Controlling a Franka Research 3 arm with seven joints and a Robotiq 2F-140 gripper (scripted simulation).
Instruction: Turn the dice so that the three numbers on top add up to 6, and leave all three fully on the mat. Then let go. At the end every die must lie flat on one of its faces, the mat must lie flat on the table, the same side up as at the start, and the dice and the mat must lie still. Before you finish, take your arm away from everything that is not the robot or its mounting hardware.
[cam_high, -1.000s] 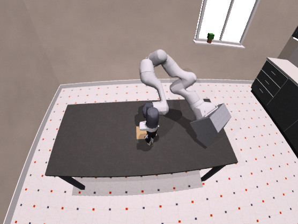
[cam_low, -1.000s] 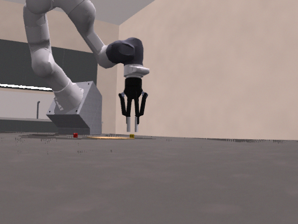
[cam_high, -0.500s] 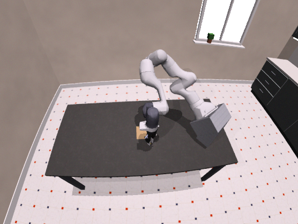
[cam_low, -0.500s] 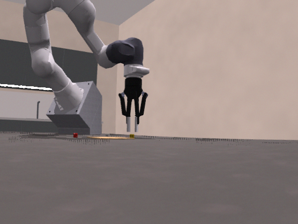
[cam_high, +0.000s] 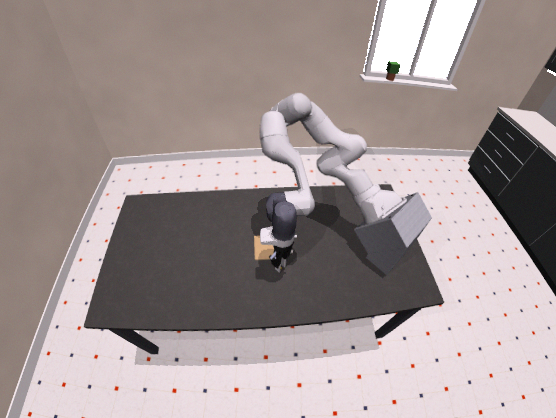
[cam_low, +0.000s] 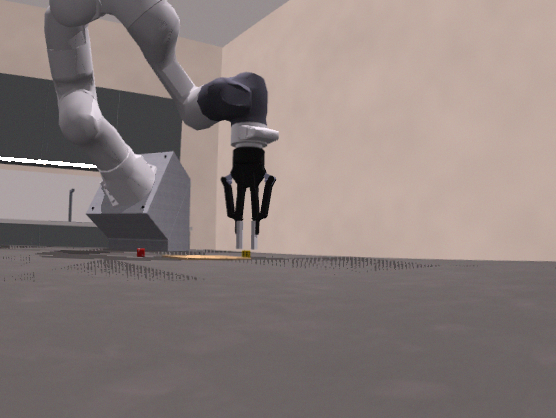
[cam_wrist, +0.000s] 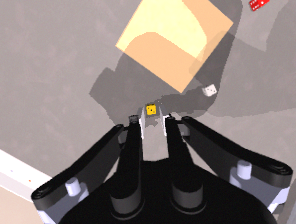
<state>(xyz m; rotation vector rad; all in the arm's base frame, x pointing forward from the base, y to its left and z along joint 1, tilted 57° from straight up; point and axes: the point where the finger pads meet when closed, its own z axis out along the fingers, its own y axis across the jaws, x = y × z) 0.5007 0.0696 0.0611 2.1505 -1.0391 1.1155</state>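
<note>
The yellow die is 1 cm to the right of my hand and 4 cm below it. The rest, counted from my hand: tan mat: 1 cm ahead, 14 cm to the right, 5 cm below; red die: 11 cm behind, 22 cm to the right, 4 cm below; white die: 9 cm behind, 7 cm to the right, 4 cm below.
</note>
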